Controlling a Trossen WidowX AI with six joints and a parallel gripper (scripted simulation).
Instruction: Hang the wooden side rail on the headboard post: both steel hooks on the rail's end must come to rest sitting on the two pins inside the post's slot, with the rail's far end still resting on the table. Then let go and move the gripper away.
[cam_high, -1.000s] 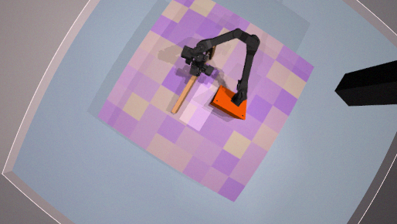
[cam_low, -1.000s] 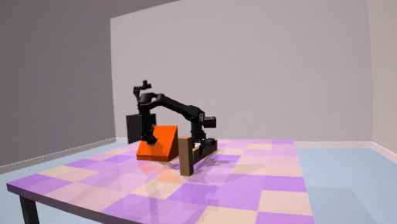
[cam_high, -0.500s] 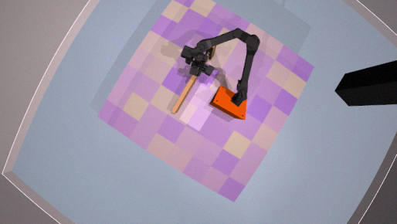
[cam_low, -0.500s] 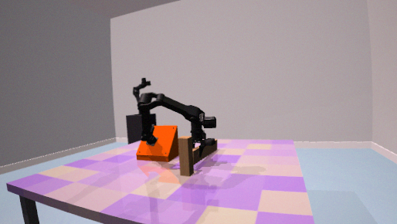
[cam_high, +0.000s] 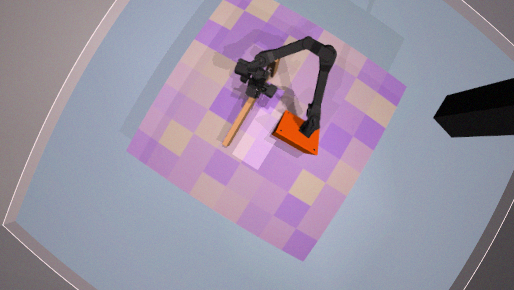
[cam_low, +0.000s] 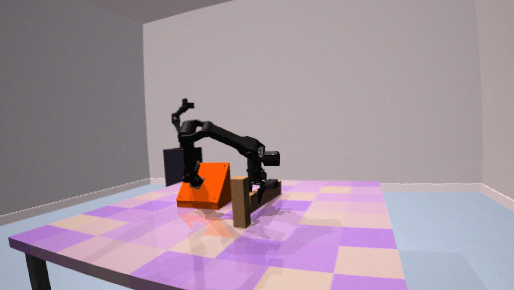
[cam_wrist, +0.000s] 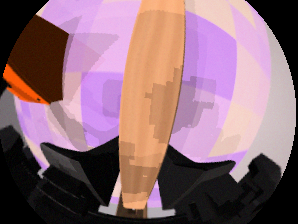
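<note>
Right now the wooden headboard post is 14 cm to the right of my gripper tip, 4 cm above it and 2 cm ahead of it.
</note>
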